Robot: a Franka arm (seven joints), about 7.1 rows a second.
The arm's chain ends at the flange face. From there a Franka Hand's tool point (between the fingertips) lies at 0.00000 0.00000 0.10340 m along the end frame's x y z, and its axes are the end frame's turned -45 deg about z.
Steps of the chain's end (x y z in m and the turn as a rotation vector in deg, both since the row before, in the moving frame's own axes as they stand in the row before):
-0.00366, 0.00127, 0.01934, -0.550, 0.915, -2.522
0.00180, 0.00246, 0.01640, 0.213, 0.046, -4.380
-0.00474, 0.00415, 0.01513, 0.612, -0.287, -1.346
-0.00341, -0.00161, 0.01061, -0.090, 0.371, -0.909
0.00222, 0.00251, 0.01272, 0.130, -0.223, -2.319
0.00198, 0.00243, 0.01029, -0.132, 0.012, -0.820
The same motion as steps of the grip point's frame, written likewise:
-0.00298, 0.00017, 0.01932, -1.036, 0.258, -2.522
-0.00014, 0.00279, 0.01640, 0.118, 0.183, -4.380
-0.00588, -0.00157, 0.01512, 0.636, 0.230, -1.346
-0.00091, -0.00296, 0.01061, -0.326, 0.199, -0.909
-0.00033, 0.00290, 0.01272, 0.250, -0.066, -2.319
-0.00047, 0.00330, 0.01029, -0.102, -0.085, -0.820

